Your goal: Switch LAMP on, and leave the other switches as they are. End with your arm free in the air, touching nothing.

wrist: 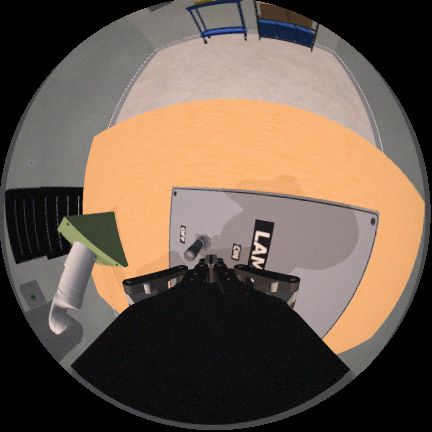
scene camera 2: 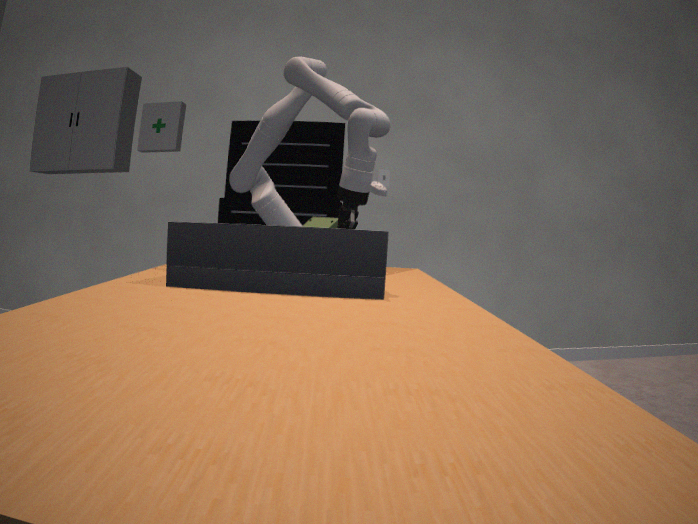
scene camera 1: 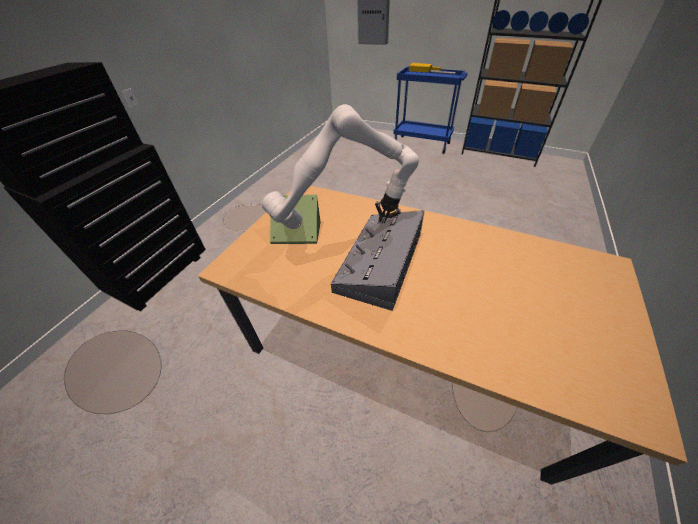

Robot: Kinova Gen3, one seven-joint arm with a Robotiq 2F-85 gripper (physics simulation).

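Frame: origin at the arm's base, x right, y down, z ahead, level; millimetres.
Where they show: gripper, fingertip midpoint: [wrist: 210, 261] [scene camera 1: 382, 222]; arm's base, link origin: [wrist: 86, 249] [scene camera 1: 293, 220].
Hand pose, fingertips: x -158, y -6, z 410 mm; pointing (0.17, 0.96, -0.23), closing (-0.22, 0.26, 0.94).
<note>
Things, the pixels of their centre, and the offset from my fingertips. "spot": a spot on its surface instead. Level surfaces: height alone.
- grey sloped switch box, body centre: [wrist: 233, 323] [scene camera 2: 274, 262] [scene camera 1: 382, 252] dz +68, dx +153, dy +36 mm
- LAMP label, body centre: [wrist: 257, 258] dz +51, dx -26, dy -14 mm
- LAMP lever, body centre: [wrist: 194, 248] dz -18, dx -19, dy -16 mm
- OFF mark, surface spot: [wrist: 183, 234] spot: dz -52, dx -16, dy +22 mm
- wooden table, surface height: dy +94 mm
The grey sloped switch box [scene camera 1: 403, 236] [scene camera 2: 276, 259] [wrist: 305, 295] stands on the table. In the wrist view the LAMP label [wrist: 261, 242] is partly hidden by my gripper. The LAMP lever [wrist: 196, 248] leans towards the OFF mark [wrist: 183, 234], away from the ON mark [wrist: 236, 251]. My gripper [scene camera 1: 387, 216] [scene camera 2: 348, 225] [wrist: 210, 261] is shut and empty, low over the far end of the box. Its fingertips are on the ON side of the lever; whether they touch it or the panel I cannot tell. Other levers [scene camera 1: 359, 248] stand along the box in scene camera 1.
The wooden table [scene camera 1: 507, 293] [scene camera 2: 315, 383] [wrist: 240, 140] carries the box and the green base block [scene camera 1: 310, 231] [wrist: 100, 235] under the arm. A black drawer cabinet [scene camera 1: 129, 219], a blue cart [scene camera 1: 431, 76] and a shelf rack [scene camera 1: 529, 82] stand away from the table.
</note>
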